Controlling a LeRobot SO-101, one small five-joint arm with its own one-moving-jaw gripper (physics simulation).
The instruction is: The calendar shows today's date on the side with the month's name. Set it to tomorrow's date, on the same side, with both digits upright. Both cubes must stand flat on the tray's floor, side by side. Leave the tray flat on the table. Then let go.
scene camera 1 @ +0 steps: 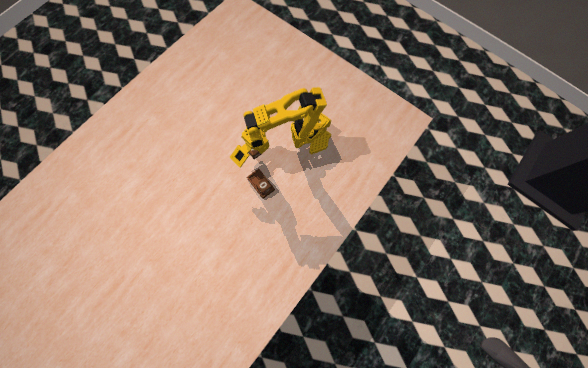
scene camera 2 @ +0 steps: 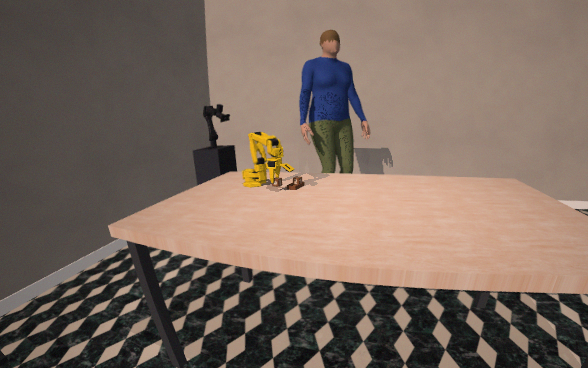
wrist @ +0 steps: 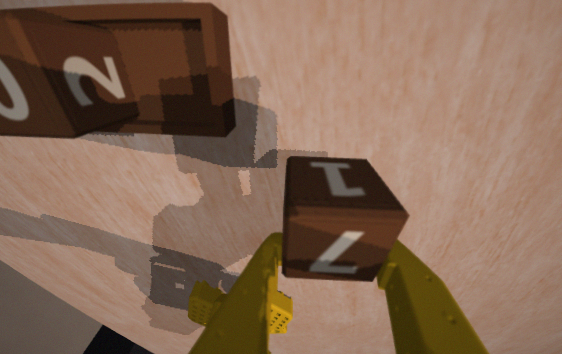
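Pixels of known places: end effector, tool point: (scene camera 1: 261, 151) (scene camera 2: 276, 179) (wrist: 283, 244); arm's base, origin of the base link: (scene camera 1: 308, 142) (scene camera 2: 258, 184).
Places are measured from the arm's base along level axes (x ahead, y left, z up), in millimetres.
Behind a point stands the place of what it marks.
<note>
My gripper (scene camera 1: 253, 152) {x 126, y -76, z 45 mm} (scene camera 2: 275, 181) {x 126, y -76, z 45 mm} (wrist: 335, 248) {x 126, y -76, z 45 mm} is shut on a dark brown cube (scene camera 1: 255, 154) {x 145, y -80, z 55 mm} (scene camera 2: 278, 182) {x 147, y -110, z 43 mm} (wrist: 345, 220) {x 147, y -97, z 57 mm}, its jaws on two opposite sides. In the wrist view this cube shows a 1 on one face and a 7 on the face nearer the camera, both upside down there. It seems to be held a little above the table. The brown tray (scene camera 1: 255, 175) {x 184, y -53, z 10 mm} (scene camera 2: 289, 188) {x 176, y -62, z 5 mm} (wrist: 218, 65) {x 188, y -64, z 16 mm} lies beyond and left of it in the wrist view. Another cube (scene camera 1: 264, 185) {x 196, y -5, z 42 mm} (scene camera 2: 298, 180) {x 207, y -27, z 32 mm} (wrist: 97, 80) {x 193, y -24, z 26 mm} sits in the tray's far part, showing a 0 and a sideways 2. The month names are not readable.
The light wooden table (scene camera 1: 150, 200) {x 430, y -242, z 0 mm} (scene camera 2: 400, 220) {x 616, y -331, z 0 mm} carries the yellow arm (scene camera 1: 285, 107) {x 55, y -43, z 224 mm} (scene camera 2: 255, 150) {x 13, y -31, z 167 mm}, whose base is close to the tray. Shadows of the arm fall across the tray and table. A person (scene camera 2: 327, 90) stands behind the table. A black arm (scene camera 2: 212, 125) stands on a dark pedestal (scene camera 2: 220, 162).
</note>
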